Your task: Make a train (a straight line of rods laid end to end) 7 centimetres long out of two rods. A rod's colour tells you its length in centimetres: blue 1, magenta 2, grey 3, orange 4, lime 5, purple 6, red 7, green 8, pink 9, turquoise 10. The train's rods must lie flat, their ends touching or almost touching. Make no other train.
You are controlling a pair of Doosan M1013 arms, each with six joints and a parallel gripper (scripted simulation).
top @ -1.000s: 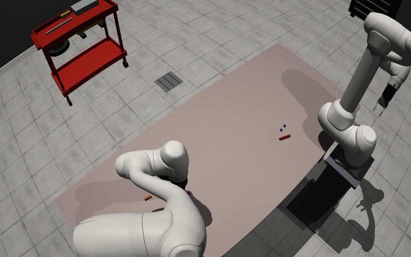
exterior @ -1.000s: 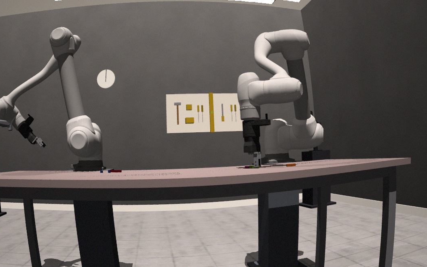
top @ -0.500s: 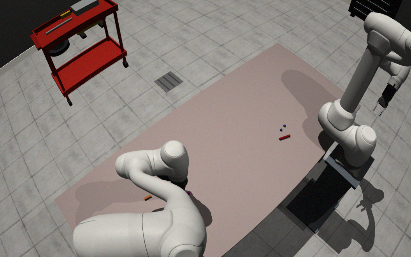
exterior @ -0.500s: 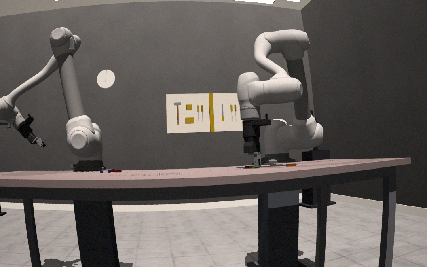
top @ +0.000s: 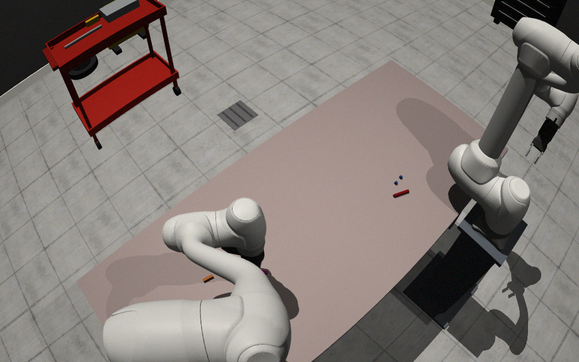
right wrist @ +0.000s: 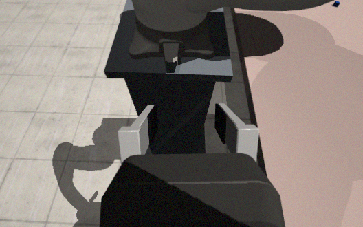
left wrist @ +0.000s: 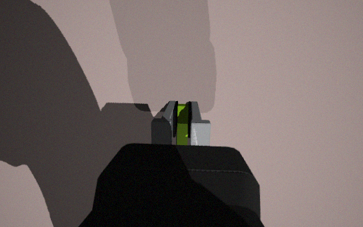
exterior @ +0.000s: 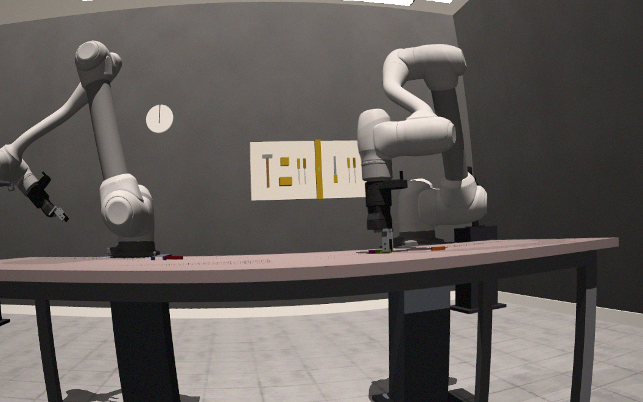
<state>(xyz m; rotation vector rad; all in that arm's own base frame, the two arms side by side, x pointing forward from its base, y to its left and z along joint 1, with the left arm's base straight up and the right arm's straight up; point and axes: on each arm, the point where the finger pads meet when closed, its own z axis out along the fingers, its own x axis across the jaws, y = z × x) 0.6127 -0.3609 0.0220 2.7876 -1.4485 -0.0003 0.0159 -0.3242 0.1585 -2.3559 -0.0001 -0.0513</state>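
My left gripper is now 20 mm above the lime rod, 10 mm to the left of it and 10 mm past it. From my left hand the other things lie so: red rod: 620 mm to the right, 190 mm behind, 20 mm below; then orange rod: 130 mm to the left, 70 mm ahead, 20 mm below; then magenta rod: 50 mm behind, 30 mm to the right, 20 mm below.
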